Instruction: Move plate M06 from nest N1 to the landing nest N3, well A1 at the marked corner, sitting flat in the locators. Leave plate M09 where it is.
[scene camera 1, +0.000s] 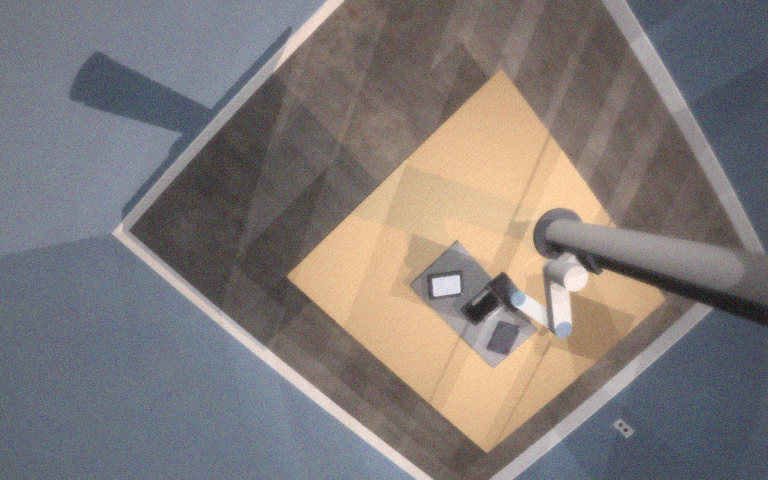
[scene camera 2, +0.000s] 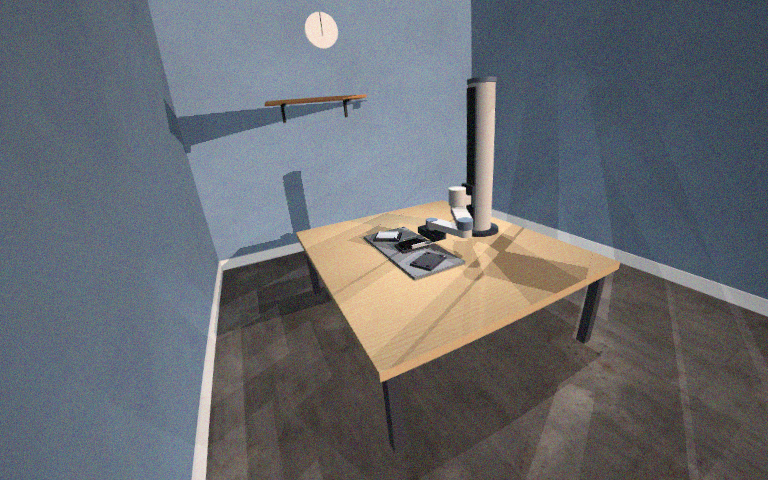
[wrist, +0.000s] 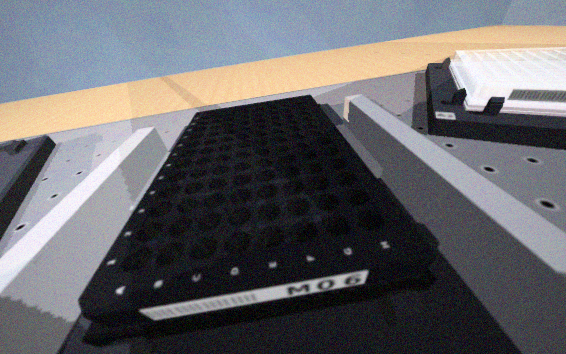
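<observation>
The black plate M06 (scene camera 1: 480, 307) (scene camera 2: 406, 243) (wrist: 260, 200) is between the fingers of my gripper (wrist: 254, 128), which is shut on it. In the wrist view its label faces the camera and its lettered row runs A at left to H at right. It is low over the middle black nest (wrist: 300, 337), roughly in line with it. Whether it rests flat in the locators is hidden under the plate. A white plate (scene camera 1: 445, 284) (scene camera 2: 387, 234) (wrist: 515, 75) sits in another black nest (wrist: 475, 125); its number does not show. A third dark nest (scene camera 1: 502, 337) (scene camera 2: 428, 260) (wrist: 20, 170) shows no plate.
The nests stand in a row on a grey perforated board (scene camera 1: 494, 360) (scene camera 2: 416, 273) on the wooden table (scene camera 1: 487, 130) (scene camera 2: 453, 300). The arm's column (scene camera 1: 651, 243) (scene camera 2: 484, 152) stands beside the board. The raised locators of the white plate's nest are close to the right finger's side.
</observation>
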